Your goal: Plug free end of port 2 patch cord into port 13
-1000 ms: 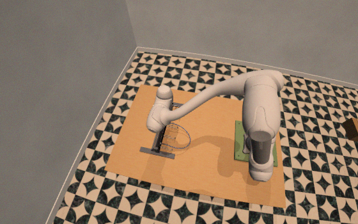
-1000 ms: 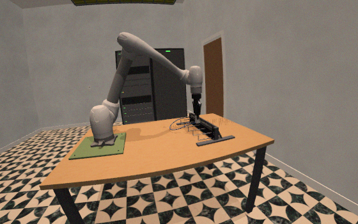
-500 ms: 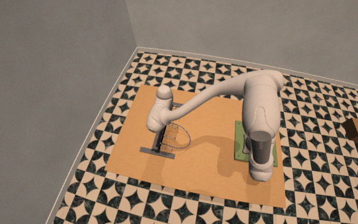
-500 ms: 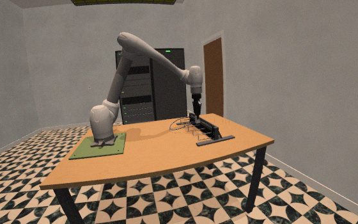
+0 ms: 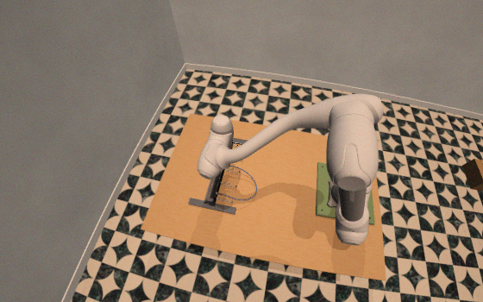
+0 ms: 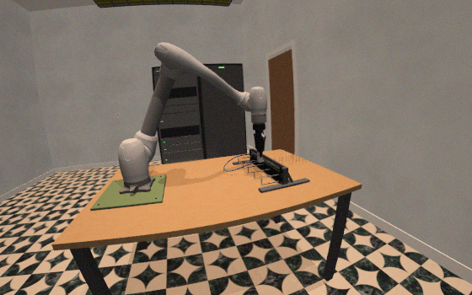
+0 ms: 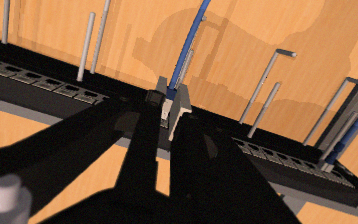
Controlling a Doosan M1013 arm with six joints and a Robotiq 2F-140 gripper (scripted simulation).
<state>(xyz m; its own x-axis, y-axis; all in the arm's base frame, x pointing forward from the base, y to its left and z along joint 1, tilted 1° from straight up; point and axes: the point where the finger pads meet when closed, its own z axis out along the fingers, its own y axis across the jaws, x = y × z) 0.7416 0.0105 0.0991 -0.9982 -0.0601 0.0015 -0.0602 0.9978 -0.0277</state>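
Now: hand 10 mm short of the cord end and 30 mm above it.
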